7 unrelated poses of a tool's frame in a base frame.
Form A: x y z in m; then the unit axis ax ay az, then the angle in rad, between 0 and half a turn.
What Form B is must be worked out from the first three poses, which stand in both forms.
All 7 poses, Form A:
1: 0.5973 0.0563 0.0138 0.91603 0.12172 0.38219 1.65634
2: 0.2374 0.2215 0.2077 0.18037 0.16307 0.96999 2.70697
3: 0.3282 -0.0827 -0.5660 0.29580 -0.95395 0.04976 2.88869
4: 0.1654 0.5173 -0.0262 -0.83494 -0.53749 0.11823 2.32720
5: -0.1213 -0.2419 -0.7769 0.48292 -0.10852 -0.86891 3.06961
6: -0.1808 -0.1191 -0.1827 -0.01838 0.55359 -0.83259 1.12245
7: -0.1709 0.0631 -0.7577 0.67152 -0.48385 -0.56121 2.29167
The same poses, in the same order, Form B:
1: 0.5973 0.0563 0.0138 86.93 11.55 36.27
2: 0.2374 0.2215 0.2077 27.97 25.29 150.44
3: 0.3282 -0.0827 -0.5660 48.96 -157.89 8.24
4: 0.1654 0.5173 -0.0262 -111.33 -71.67 15.76
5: -0.1213 -0.2419 -0.7769 84.93 -19.09 -152.82
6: -0.1808 -0.1191 -0.1827 -1.18 35.60 -53.55
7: -0.1709 0.0631 -0.7577 88.17 -63.53 -73.69
